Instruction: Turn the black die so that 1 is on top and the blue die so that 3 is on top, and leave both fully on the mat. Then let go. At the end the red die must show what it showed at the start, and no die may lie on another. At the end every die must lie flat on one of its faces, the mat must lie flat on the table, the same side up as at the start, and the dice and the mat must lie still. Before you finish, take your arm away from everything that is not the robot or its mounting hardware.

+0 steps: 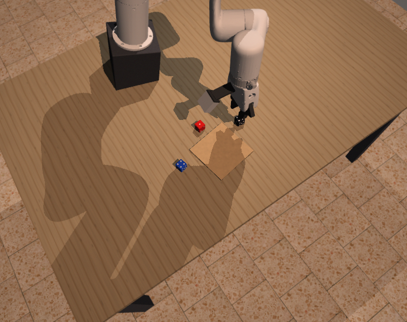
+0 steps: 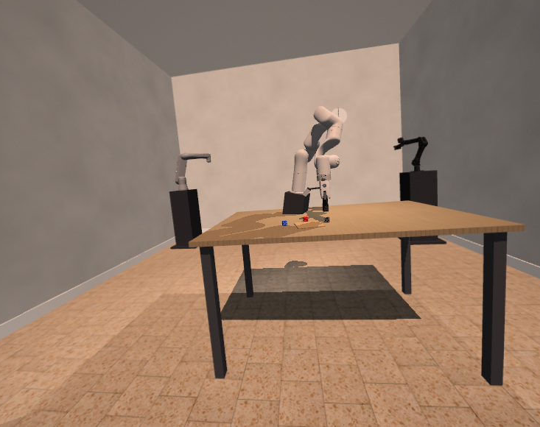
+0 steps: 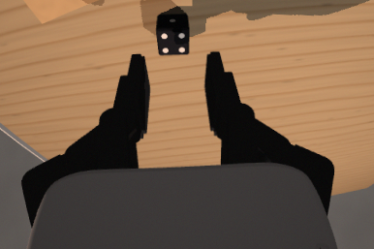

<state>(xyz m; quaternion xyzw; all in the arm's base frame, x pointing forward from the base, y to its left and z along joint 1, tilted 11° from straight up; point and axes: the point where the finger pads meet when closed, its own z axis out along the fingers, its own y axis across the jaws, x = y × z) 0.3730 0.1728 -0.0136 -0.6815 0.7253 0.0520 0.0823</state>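
Now: hand 7 cm above the black die. From my hand the other things lie so: tan mat (6 cm ahead, 10 cm to the right, 8 cm below); red die (5 cm behind, 12 cm to the right, 7 cm below); blue die (4 cm ahead, 23 cm to the right, 7 cm below).
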